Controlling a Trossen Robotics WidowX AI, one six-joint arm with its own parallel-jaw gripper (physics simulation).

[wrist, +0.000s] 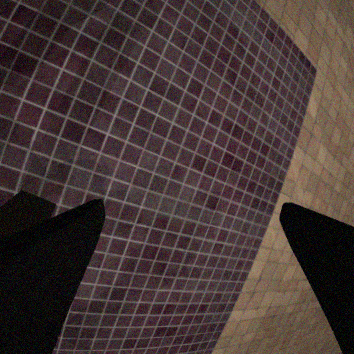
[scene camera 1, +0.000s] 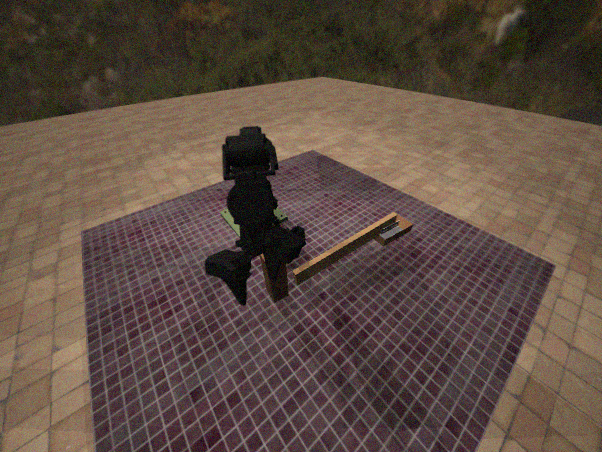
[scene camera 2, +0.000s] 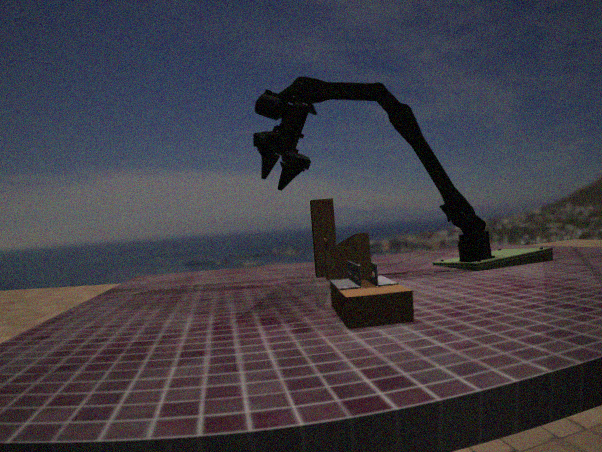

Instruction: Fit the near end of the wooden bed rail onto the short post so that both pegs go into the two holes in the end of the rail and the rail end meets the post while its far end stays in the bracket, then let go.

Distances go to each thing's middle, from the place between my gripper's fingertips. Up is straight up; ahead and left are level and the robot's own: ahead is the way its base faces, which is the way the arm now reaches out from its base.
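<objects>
There is the grey bracket (scene camera 2: 353,282), which I find 550 mm to the left of my hand, 190 mm below it and 120 mm behind it. The wooden bed rail (scene camera 2: 356,248) is 360 mm to the left of my hand, 180 mm below it and 120 mm behind it.
</objects>
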